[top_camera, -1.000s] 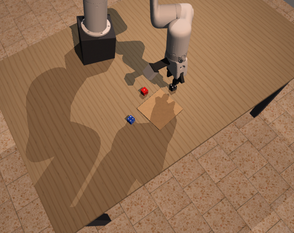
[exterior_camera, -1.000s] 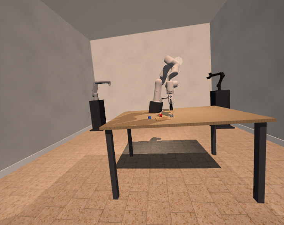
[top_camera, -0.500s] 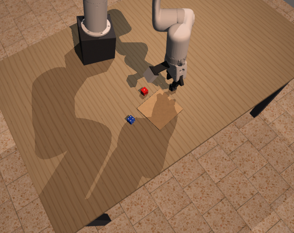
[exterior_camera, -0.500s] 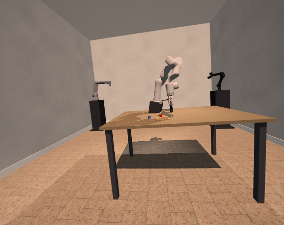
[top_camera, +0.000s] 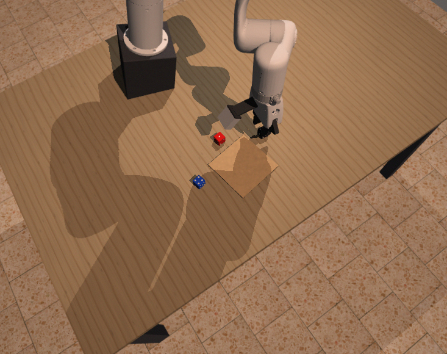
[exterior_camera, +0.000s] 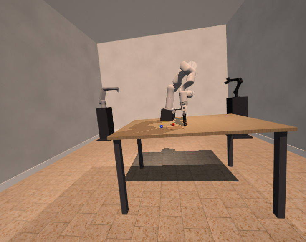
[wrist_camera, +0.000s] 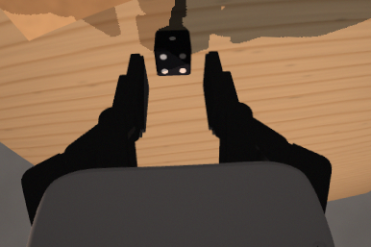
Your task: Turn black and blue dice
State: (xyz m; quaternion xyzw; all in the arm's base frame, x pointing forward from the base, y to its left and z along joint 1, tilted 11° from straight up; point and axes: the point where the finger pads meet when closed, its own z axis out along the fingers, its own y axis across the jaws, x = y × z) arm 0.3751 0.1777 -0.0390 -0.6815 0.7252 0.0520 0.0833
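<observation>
My gripper is now 40 mm above the black die. From my hand the other things lie so: tan mat 100 mm to the right, 60 mm ahead, 50 mm below; then red die 120 mm to the right, 50 mm behind, 40 mm below; then blue die 230 mm to the right, 40 mm below, 40 mm ahead.
</observation>
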